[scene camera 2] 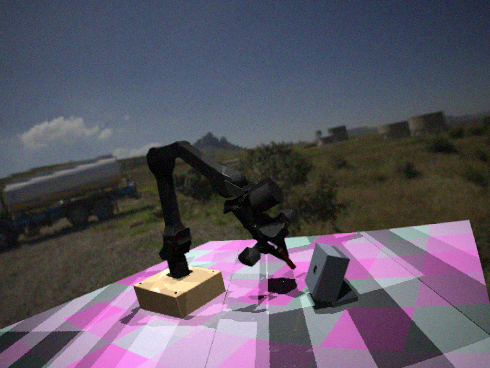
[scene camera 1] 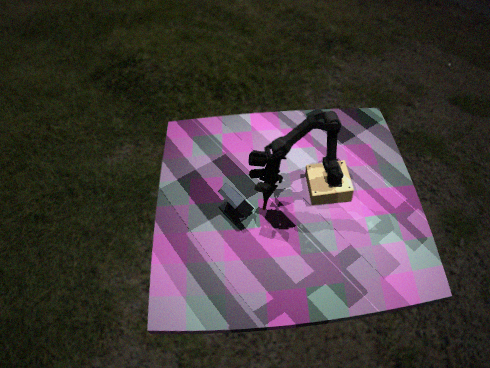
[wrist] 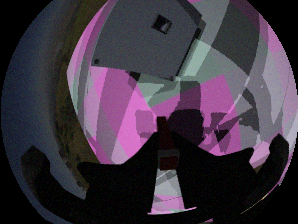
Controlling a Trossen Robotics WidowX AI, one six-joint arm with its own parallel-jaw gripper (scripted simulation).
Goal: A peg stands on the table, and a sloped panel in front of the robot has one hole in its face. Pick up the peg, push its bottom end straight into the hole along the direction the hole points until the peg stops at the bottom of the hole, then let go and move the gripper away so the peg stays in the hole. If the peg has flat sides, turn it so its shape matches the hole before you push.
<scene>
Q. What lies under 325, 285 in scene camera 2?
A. A sloped grey panel.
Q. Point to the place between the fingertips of my gripper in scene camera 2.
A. At 286, 258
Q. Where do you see a peg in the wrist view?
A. At 168, 156
</scene>
